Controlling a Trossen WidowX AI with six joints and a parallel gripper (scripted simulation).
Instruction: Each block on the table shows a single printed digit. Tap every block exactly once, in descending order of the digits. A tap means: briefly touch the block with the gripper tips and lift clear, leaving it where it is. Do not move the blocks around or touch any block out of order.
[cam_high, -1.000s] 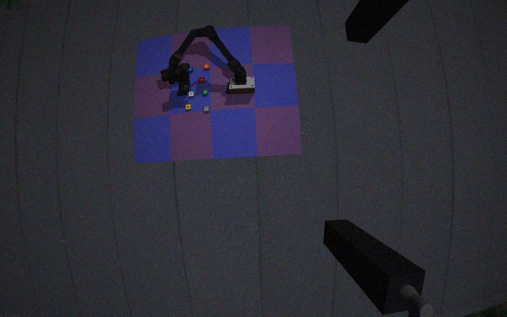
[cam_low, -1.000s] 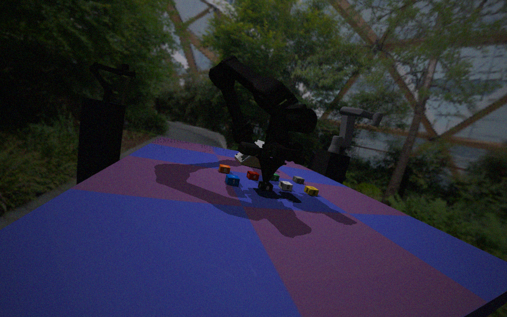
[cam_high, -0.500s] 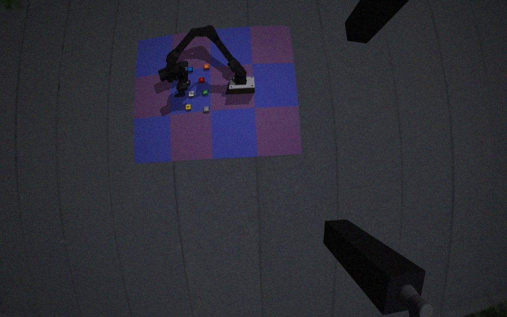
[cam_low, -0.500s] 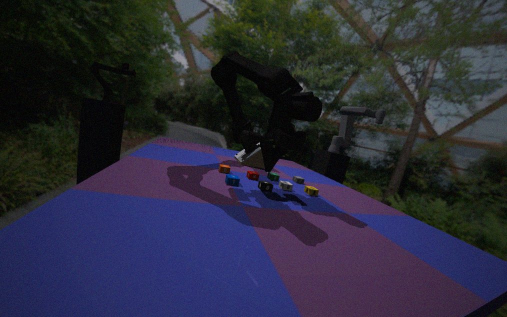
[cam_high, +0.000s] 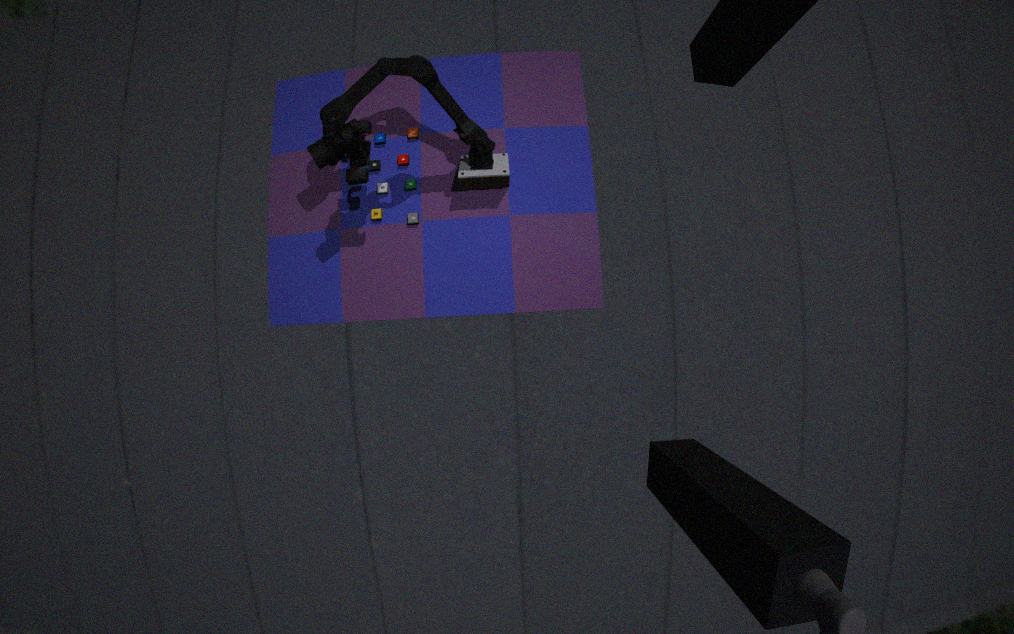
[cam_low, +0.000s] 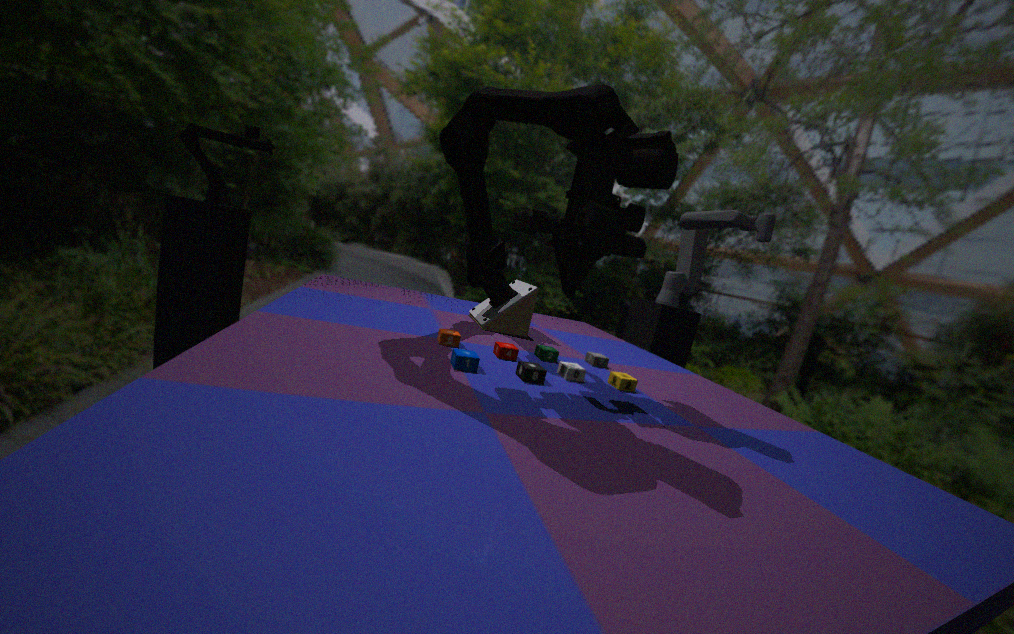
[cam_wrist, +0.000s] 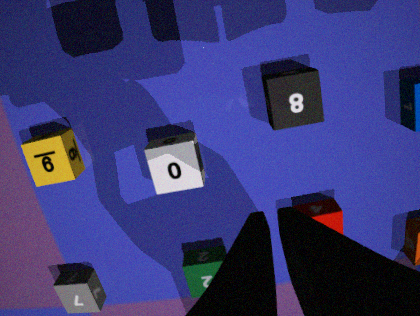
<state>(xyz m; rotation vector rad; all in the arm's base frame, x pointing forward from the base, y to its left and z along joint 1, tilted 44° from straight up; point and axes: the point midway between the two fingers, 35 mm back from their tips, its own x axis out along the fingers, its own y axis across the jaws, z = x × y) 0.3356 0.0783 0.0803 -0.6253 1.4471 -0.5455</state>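
Now: gripper tip 120 mm past the grey block, 150 mm to the right of it and 120 mm above it. From my gripper tip the other things lie so: white block 20 mm behind, 50 mm to the left, 120 mm below; then black block 10 mm ahead, 30 mm to the right, 120 mm below; then red block 80 mm behind, 50 mm to the right, 120 mm below.
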